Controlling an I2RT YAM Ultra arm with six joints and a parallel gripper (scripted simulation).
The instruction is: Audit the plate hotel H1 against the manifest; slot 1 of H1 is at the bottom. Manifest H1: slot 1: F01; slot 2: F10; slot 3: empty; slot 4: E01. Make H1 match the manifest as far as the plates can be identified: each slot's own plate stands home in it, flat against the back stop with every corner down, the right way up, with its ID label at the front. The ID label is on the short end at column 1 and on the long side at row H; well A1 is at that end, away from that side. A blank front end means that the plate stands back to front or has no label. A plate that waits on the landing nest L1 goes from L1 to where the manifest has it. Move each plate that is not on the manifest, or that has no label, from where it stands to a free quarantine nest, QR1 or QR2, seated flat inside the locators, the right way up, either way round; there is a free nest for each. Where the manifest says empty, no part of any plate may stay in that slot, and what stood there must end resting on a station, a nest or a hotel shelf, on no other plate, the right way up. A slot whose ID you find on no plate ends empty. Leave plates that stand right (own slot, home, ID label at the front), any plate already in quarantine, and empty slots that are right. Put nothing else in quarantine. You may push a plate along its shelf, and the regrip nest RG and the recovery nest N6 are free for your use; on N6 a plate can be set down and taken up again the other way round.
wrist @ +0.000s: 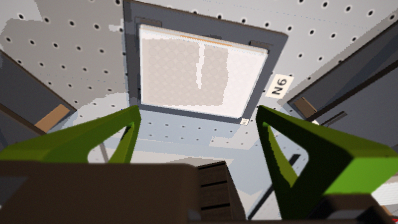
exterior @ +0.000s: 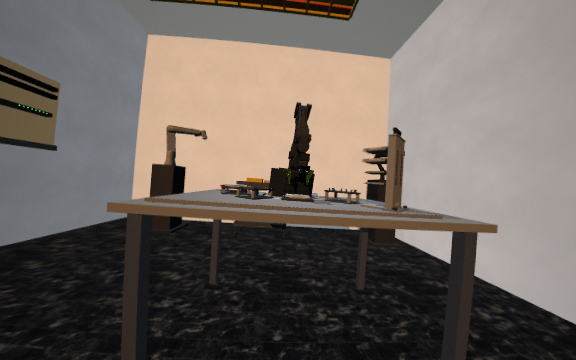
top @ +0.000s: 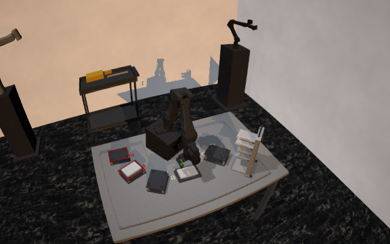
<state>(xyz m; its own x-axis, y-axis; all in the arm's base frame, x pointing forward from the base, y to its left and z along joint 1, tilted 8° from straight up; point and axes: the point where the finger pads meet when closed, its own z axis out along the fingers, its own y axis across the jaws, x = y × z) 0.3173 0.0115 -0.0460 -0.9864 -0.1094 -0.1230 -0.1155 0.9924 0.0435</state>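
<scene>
Now: hand 70 mm above the white plate. Also, from my hand: N6 tag 110 mm to the right, 90 mm below, 10 mm behind; dark regrip nest 260 mm to the left, 50 mm behind, 30 mm below; RG tag 200 mm to the left, 130 mm behind, 90 mm below.
</scene>
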